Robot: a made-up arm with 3 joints. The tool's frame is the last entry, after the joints.
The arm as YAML. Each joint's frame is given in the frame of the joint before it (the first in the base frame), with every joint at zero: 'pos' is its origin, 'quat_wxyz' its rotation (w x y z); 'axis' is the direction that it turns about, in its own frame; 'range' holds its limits. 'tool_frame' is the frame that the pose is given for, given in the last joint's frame.
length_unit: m
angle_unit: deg
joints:
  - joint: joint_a
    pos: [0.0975, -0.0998, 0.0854]
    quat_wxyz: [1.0, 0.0, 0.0, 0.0]
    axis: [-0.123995, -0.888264, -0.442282]
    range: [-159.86, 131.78]
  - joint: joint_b
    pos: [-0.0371, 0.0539, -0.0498]
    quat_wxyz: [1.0, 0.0, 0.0, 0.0]
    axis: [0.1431, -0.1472, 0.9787]
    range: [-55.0, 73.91]
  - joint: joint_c
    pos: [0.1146, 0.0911, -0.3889]
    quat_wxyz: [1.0, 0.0, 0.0, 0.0]
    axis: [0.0, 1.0, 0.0]
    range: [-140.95, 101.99]
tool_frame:
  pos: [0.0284, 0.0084, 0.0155]
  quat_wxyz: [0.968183, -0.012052, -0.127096, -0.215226]
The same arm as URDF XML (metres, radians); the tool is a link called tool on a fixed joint. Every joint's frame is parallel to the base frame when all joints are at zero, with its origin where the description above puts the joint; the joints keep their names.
<robot name="arm">
  <link name="base"/>
  <link name="link1"/>
  <link name="link2"/>
  <link name="link3"/>
  <link name="tool"/>
  <joint name="joint_a" type="revolute">
    <parent link="base"/>
    <child link="link1"/>
    <origin xyz="0.0975 -0.0998 0.0854" rpy="0.0000 0.0000 0.0000"/>
    <axis xyz="-0.123995 -0.888264 -0.442282"/>
    <limit lower="-2.7901" upper="2.3000"/>
  </joint>
  <joint name="joint_b" type="revolute">
    <parent link="link1"/>
    <child link="link2"/>
    <origin xyz="-0.0371 0.0539 -0.0498" rpy="0.0000 0.0000 0.0000"/>
    <axis xyz="0.1431 -0.1472 0.9787"/>
    <limit lower="-0.9599" upper="1.2900"/>
  </joint>
  <joint name="joint_c" type="revolute">
    <parent link="link2"/>
    <child link="link3"/>
    <origin xyz="0.1146 0.0911 -0.3889" rpy="0.0000 0.0000 0.0000"/>
    <axis xyz="0 1 0"/>
    <limit lower="-2.4600" upper="1.7801"/>
  </joint>
  <joint name="tool_fixed" type="fixed">
    <parent link="link3"/>
    <child link="tool"/>
    <origin xyz="0.0284 0.0084 0.0155" rpy="0.0324 -0.2540 -0.4416"/>
  </joint>
</robot>

